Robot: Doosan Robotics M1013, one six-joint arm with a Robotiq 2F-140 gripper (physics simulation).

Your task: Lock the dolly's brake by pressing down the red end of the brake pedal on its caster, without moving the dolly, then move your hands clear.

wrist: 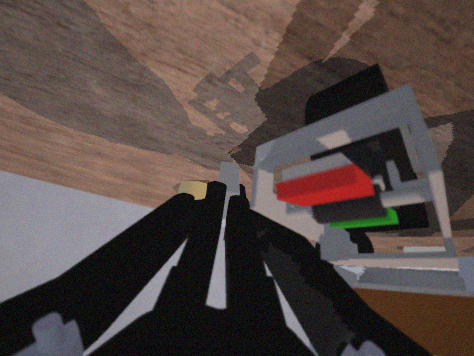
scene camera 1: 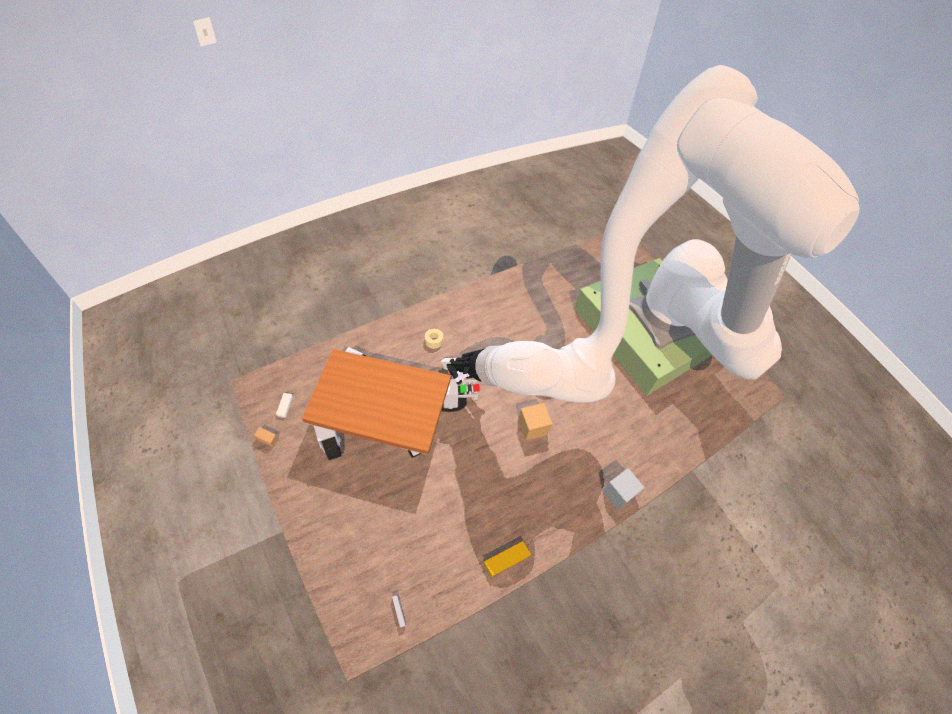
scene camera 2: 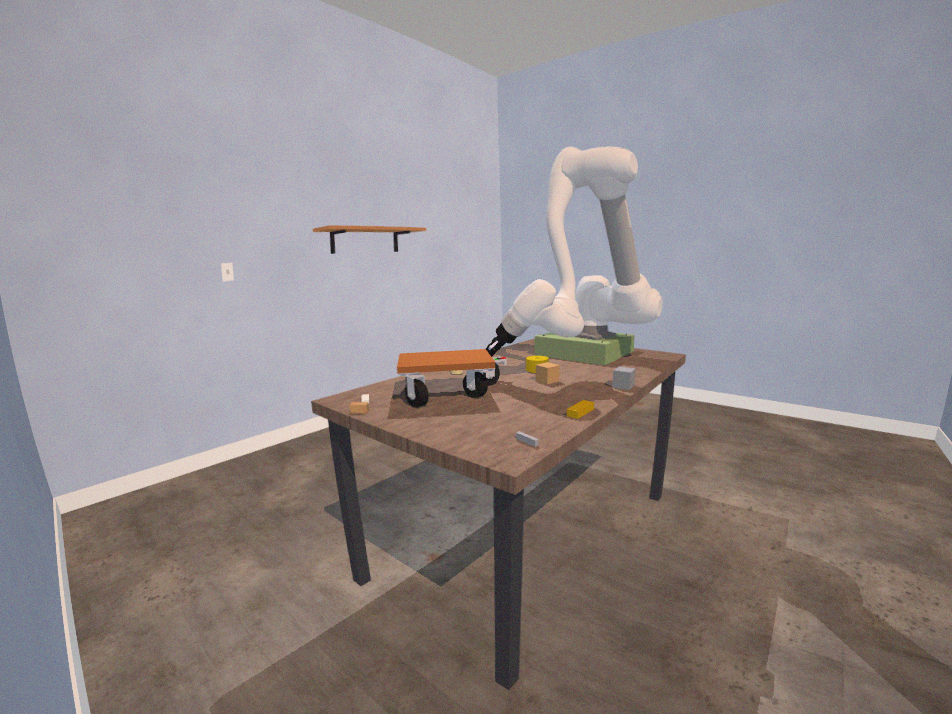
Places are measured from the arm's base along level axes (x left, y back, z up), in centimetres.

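Pixels of known places: gripper, between the fingertips: [wrist: 228,175] [scene camera 1: 445,363]; arm's base, origin of its link: [scene camera 1: 663,317] [scene camera 2: 590,335].
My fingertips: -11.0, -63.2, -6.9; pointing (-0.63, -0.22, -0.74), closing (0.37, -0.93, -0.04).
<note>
Ahead of a thing's pixels: the offset from my fingertips to its top centre, as dx, dy, dz. "spot": to the spot under its first point.
The dolly's orange deck [scene camera 1: 376,399] [scene camera 2: 446,359] [wrist: 420,325] stands level on its casters on the table. The caster with the pedal has a grey frame @(spot: +14.9, +2.8, +5.5) [wrist: 370,112] and sticks out at the deck's arm-side end. The pedal's red end @(spot: +13.8, +2.8, +7.3) [scene camera 1: 476,388] [wrist: 325,186] faces away from the deck, and its green end @(spot: +12.5, -0.3, +7.0) [scene camera 1: 462,388] [wrist: 367,219] is nearer the deck. My gripper [scene camera 1: 449,364] [scene camera 2: 489,352] [wrist: 228,175] is shut and empty. It points down at a slant, beside the caster frame and left of the red end in the wrist view. Whether it touches the frame, I cannot tell.
A pale yellow ring @(-9.2, +0.1, +0.8) [scene camera 1: 433,338] [wrist: 193,190] lies behind the gripper. An orange cube @(+24.6, +14.4, +4.3) [scene camera 1: 535,420] [scene camera 2: 547,373], a grey cube @(+49.1, +26.6, +4.5) [scene camera 1: 623,488] [scene camera 2: 623,377] and a yellow block @(+52.8, -5.3, +0.5) [scene camera 1: 507,557] [scene camera 2: 580,409] lie on the table. Small blocks @(-2.8, -43.8, -0.4) [scene camera 1: 284,405] @(+5.1, -50.0, +0.9) [scene camera 1: 265,436] lie past the dolly's far end.
</note>
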